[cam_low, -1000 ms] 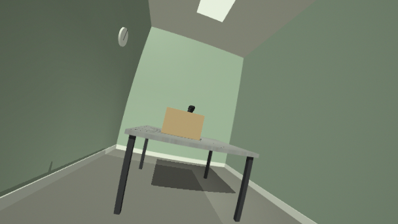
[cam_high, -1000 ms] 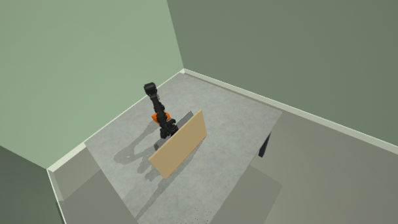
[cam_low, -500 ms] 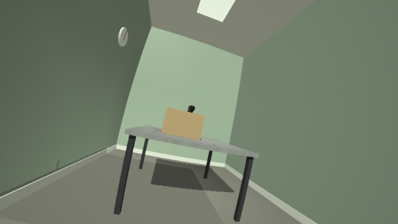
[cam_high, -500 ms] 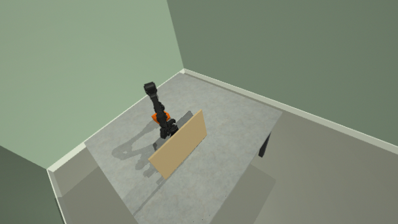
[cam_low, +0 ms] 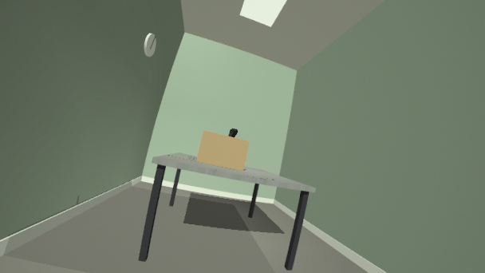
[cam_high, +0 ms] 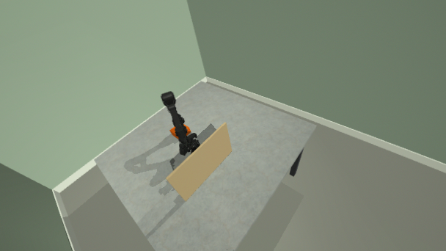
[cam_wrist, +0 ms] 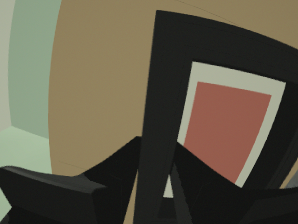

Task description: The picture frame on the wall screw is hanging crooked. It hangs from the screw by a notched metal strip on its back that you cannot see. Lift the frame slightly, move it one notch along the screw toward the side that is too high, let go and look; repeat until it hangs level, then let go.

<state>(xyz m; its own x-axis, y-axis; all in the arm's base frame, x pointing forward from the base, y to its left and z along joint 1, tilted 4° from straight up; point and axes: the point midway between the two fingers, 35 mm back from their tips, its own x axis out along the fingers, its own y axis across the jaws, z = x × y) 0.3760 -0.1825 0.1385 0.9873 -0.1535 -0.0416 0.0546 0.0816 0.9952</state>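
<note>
My gripper tip is now 5 cm above the picture frame and 1 cm to the left of it. Round my gripper tip: tan wall board (6 cm below, 2 cm to the right, 1 cm ahead).
</note>
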